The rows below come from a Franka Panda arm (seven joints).
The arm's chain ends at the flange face. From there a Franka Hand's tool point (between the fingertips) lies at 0.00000 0.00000 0.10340 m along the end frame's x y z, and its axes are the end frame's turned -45 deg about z.
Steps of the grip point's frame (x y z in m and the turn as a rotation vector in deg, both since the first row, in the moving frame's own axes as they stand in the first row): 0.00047 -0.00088 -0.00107 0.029 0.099 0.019; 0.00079 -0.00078 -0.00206 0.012 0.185 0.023; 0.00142 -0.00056 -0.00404 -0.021 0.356 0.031; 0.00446 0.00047 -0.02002 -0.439 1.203 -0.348; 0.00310 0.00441 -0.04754 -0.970 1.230 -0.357; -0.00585 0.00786 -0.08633 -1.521 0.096 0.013; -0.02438 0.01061 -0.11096 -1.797 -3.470 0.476; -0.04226 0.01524 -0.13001 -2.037 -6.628 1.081
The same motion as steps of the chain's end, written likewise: -0.00038 -0.00079 -0.00107 0.091 0.049 0.019; -0.00021 -0.00086 -0.00206 0.139 0.122 0.023; 0.00013 -0.00097 -0.00404 0.237 0.267 0.031; 0.00139 -0.00184 -0.01999 0.540 1.161 -0.348; 0.00250 0.00127 -0.04750 0.184 1.556 -0.357; -0.00064 0.00788 -0.08629 -1.008 1.143 0.013; -0.00758 0.01803 -0.11072 -3.724 -1.183 0.476; -0.01316 0.02968 -0.12925 -6.127 -3.246 1.081
